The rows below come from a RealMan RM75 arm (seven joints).
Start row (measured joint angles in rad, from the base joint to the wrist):
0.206, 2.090, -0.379, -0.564, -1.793, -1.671, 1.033
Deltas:
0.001, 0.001, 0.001, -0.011, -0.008, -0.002, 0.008
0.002, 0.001, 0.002, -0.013, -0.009, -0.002, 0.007
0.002, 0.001, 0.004, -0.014, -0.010, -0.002, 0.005
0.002, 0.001, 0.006, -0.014, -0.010, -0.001, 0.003
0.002, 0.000, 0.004, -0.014, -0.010, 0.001, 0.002
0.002, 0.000, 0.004, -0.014, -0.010, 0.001, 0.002
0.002, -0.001, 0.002, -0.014, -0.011, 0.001, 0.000
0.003, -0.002, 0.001, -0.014, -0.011, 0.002, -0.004
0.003, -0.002, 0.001, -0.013, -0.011, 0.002, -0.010
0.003, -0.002, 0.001, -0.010, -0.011, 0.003, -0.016
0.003, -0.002, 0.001, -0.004, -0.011, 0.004, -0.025
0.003, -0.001, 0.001, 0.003, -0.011, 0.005, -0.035
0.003, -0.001, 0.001, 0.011, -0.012, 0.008, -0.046
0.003, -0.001, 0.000, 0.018, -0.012, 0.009, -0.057
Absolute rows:
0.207, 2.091, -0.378, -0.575, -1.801, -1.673, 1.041
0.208, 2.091, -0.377, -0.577, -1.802, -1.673, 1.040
0.208, 2.091, -0.375, -0.578, -1.803, -1.673, 1.038
0.208, 2.091, -0.373, -0.578, -1.803, -1.672, 1.036
0.208, 2.090, -0.375, -0.578, -1.803, -1.670, 1.035
0.208, 2.090, -0.375, -0.578, -1.803, -1.670, 1.035
0.208, 2.089, -0.377, -0.578, -1.804, -1.670, 1.033
0.209, 2.088, -0.378, -0.578, -1.804, -1.669, 1.029
0.209, 2.088, -0.378, -0.577, -1.804, -1.669, 1.023
0.209, 2.088, -0.378, -0.574, -1.804, -1.668, 1.017
0.209, 2.088, -0.378, -0.568, -1.804, -1.667, 1.008
0.209, 2.089, -0.378, -0.561, -1.804, -1.666, 0.998
0.209, 2.089, -0.378, -0.553, -1.805, -1.663, 0.987
0.209, 2.089, -0.379, -0.546, -1.805, -1.662, 0.976

